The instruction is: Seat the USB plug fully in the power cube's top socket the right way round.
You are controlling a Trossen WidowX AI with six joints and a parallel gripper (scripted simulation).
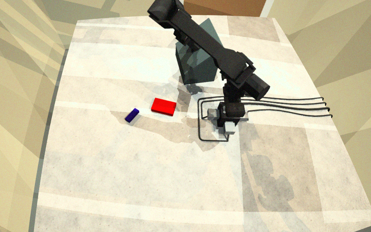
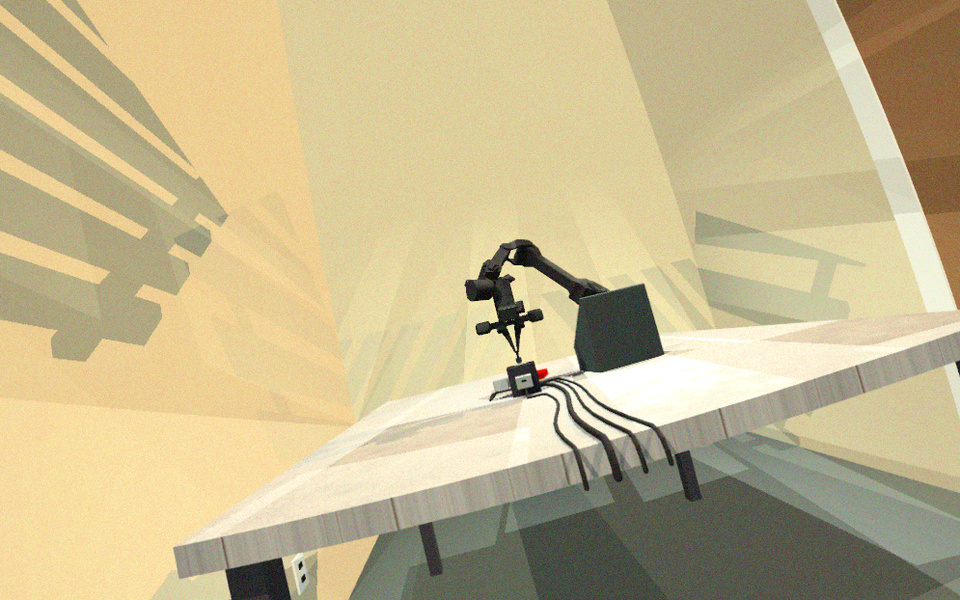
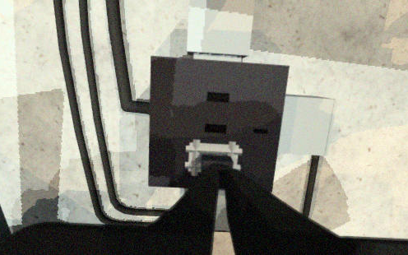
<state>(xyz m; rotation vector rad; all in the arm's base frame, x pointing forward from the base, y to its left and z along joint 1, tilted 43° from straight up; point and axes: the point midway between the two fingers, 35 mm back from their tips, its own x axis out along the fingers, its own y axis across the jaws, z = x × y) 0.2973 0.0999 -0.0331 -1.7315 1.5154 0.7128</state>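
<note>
The USB plug is 2 cm below my gripper tip. Also, from my gripper tip: red block: 6 cm behind, 25 cm to the right, 10 cm below; then blue block: 2 cm behind, 38 cm to the right, 10 cm below.
</note>
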